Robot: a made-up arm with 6 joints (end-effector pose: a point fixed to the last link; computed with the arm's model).
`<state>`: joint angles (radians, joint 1 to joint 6).
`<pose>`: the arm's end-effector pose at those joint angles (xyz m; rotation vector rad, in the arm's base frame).
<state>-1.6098 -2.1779 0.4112 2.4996 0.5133 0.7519</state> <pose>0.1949 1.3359 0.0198 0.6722 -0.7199 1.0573</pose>
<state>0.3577 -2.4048 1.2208 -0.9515 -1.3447 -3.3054</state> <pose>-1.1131 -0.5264 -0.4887 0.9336 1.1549 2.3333</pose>
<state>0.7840 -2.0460 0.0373 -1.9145 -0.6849 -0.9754</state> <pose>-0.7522 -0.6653 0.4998 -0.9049 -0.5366 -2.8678</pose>
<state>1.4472 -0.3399 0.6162 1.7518 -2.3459 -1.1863</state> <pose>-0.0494 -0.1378 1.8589 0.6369 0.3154 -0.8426</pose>
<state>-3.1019 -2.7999 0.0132 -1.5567 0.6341 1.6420</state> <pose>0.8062 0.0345 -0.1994 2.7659 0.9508 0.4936</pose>
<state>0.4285 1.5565 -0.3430 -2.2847 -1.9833 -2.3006</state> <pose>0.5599 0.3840 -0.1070 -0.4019 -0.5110 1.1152</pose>
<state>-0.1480 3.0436 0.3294 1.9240 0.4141 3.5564</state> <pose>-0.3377 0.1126 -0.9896 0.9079 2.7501 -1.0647</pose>
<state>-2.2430 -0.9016 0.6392 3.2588 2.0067 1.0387</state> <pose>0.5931 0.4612 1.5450 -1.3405 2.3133 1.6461</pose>
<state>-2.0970 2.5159 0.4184 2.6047 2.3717 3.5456</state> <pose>-0.0522 -0.3946 -0.9575 -2.4411 -0.1216 -1.6319</pose>
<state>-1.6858 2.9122 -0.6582 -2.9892 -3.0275 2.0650</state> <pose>0.2072 0.2593 -0.3216 1.3513 -0.6719 -1.7223</pose>
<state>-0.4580 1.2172 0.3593 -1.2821 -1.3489 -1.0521</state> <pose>1.0181 -0.5584 0.1706 -2.5308 -1.5964 0.7149</pose>
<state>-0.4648 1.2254 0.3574 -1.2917 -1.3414 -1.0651</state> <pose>1.0122 -0.5625 0.1603 -2.5249 -1.5584 0.7244</pose>
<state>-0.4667 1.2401 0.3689 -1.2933 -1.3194 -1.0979</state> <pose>1.0139 -0.5655 0.1459 -2.5187 -1.5094 0.7602</pose>
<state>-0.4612 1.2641 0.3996 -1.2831 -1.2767 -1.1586</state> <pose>1.0264 -0.5665 0.1255 -2.5122 -1.4434 0.8309</pose>
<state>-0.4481 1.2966 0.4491 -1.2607 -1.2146 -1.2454</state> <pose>1.0494 -0.5648 0.0999 -2.5079 -1.3580 0.9282</pose>
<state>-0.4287 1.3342 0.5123 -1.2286 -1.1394 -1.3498</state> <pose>1.0800 -0.5593 0.0721 -2.5090 -1.2554 1.0342</pose>
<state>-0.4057 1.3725 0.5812 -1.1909 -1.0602 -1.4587</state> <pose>1.1139 -0.5503 0.0454 -2.5181 -1.1444 1.1299</pose>
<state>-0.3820 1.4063 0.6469 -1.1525 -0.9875 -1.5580</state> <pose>1.1467 -0.5386 0.0240 -2.5349 -1.0410 1.2021</pose>
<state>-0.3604 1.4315 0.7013 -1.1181 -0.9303 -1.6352</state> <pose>1.1750 -0.5261 0.0105 -2.5565 -0.9621 1.2479</pose>
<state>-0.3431 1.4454 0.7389 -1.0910 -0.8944 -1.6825</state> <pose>1.1965 -0.5147 0.0063 -2.5790 -0.9201 1.2726</pose>
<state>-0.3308 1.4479 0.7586 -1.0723 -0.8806 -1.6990</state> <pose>1.2109 -0.5059 0.0108 -2.5995 -0.9178 1.2835</pose>
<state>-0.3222 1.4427 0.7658 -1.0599 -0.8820 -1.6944</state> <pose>1.2203 -0.4992 0.0209 -2.6171 -0.9430 1.2868</pose>
